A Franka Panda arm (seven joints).
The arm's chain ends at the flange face. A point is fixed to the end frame.
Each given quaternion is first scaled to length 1.
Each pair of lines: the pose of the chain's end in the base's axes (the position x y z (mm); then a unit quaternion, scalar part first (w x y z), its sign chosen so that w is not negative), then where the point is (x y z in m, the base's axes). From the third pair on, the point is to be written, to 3 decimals.
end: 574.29 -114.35 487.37 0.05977 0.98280 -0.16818 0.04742
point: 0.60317 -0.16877 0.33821
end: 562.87 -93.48 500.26 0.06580 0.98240 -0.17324 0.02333
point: 0.58371 -0.14874 0.35007
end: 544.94 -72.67 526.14 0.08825 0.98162 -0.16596 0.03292
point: 0.568 -0.135 0.379
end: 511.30 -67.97 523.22 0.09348 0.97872 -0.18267 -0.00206
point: 0.522 -0.130 0.375
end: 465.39 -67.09 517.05 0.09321 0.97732 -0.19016 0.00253
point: 0.477 -0.130 0.369
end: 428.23 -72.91 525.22 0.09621 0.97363 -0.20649 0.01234
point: 0.441 -0.138 0.378
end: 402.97 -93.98 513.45 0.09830 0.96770 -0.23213 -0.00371
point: 0.408 -0.159 0.366
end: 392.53 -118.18 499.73 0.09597 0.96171 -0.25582 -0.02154
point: 0.390 -0.181 0.351
